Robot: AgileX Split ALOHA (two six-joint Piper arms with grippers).
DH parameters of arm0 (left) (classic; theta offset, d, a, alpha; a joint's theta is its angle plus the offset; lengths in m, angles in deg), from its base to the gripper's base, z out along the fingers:
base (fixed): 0 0 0 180
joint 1: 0 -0.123 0 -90
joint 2: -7.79 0 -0.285 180
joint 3: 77.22 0 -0.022 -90
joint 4: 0 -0.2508 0 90
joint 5: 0 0 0.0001 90
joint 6: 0 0.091 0 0
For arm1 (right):
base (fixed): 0 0 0 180
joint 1: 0 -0.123 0 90
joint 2: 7.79 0 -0.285 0
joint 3: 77.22 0 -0.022 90
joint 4: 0 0.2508 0 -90
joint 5: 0 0 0.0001 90
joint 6: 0 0.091 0 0
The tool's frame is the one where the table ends.
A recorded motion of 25 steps. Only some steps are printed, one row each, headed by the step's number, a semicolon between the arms.
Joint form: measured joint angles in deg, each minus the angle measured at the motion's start. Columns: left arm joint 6, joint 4, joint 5, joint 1, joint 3, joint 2; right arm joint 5, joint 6, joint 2, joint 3, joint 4, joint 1.
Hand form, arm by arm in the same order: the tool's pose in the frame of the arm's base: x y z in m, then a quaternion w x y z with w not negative. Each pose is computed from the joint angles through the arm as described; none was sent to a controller.
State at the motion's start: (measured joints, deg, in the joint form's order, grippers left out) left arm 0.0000 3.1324 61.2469 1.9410 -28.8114 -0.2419; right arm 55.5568 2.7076 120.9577 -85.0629 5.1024 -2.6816
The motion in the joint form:
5: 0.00 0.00 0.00 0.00 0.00 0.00; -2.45 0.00 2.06 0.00 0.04 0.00
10: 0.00 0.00 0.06 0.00 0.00 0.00; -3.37 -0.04 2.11 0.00 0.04 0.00
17: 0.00 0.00 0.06 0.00 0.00 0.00; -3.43 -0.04 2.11 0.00 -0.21 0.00
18: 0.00 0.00 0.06 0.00 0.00 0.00; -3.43 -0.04 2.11 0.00 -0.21 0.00
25: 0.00 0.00 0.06 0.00 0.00 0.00; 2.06 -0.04 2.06 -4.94 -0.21 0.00
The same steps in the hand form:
5: -0.0050 -0.0042 0.2775 0.51664 0.01564 0.85530 -0.03606; 0.4142 0.0259 0.1302 0.03247 0.02591 0.99840 0.03835
10: -0.0051 -0.0042 0.2774 0.51620 0.01565 0.85557 -0.03606; 0.4156 0.0259 0.1299 0.04007 0.02587 0.99812 0.03847
17: -0.0051 -0.0042 0.2774 0.51620 0.01565 0.85557 -0.03606; 0.4157 0.0256 0.1299 0.04068 0.02463 0.99819 0.03671
18: -0.0051 -0.0042 0.2774 0.51620 0.01565 0.85557 -0.03606; 0.4157 0.0256 0.1299 0.04068 0.02463 0.99819 0.03671
25: -0.0051 -0.0042 0.2774 0.51620 0.01565 0.85557 -0.03606; 0.4242 0.0264 0.1498 0.03623 0.02135 0.99837 0.03862

